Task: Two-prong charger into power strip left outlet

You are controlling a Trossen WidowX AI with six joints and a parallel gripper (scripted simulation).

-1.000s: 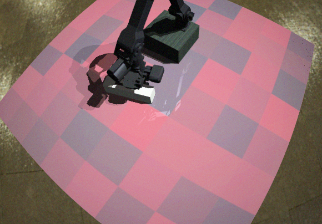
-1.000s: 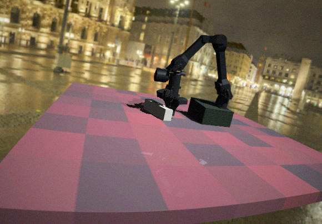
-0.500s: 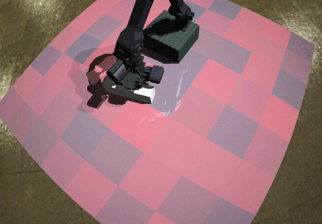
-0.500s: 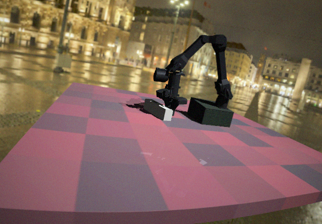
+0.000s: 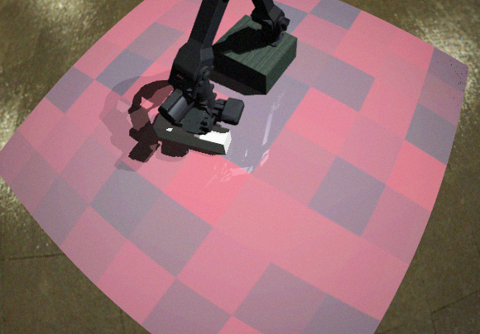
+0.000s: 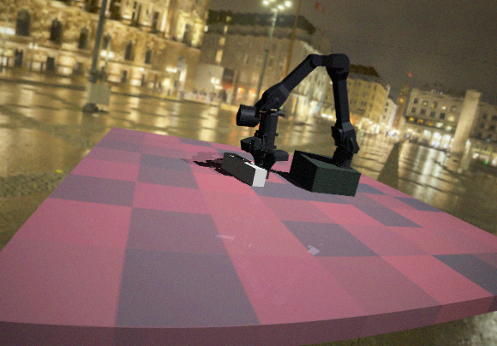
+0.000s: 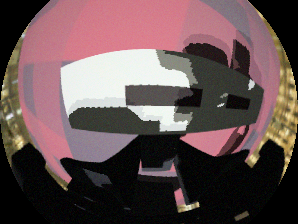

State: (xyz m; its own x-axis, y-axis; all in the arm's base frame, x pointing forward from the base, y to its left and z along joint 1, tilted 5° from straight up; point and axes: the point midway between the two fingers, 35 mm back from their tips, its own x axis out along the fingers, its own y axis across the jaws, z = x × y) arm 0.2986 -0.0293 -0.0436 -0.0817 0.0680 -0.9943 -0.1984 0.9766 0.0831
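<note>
My gripper tip is now 2 cm short of the charger and 1 cm below it.
</note>
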